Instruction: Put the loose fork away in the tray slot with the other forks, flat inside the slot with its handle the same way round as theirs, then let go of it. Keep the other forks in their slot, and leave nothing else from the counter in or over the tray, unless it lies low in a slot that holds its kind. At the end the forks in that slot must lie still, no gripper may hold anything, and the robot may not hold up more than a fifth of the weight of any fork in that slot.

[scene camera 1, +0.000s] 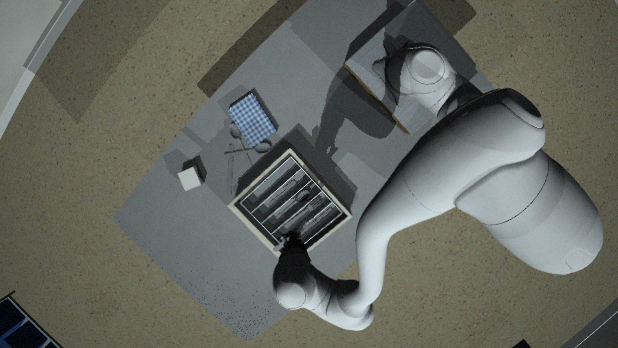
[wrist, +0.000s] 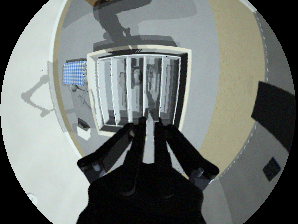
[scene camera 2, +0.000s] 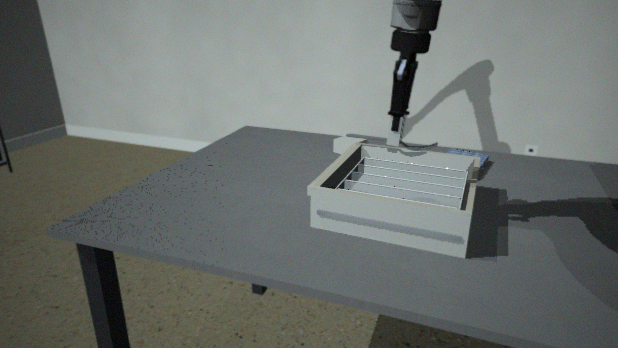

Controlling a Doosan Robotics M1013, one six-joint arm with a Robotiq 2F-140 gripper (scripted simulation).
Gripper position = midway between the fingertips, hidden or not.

I see my gripper (scene camera 2: 393, 143) and a cutlery tray (wrist: 100, 62).
My gripper shows as well in the wrist view (wrist: 151, 113).
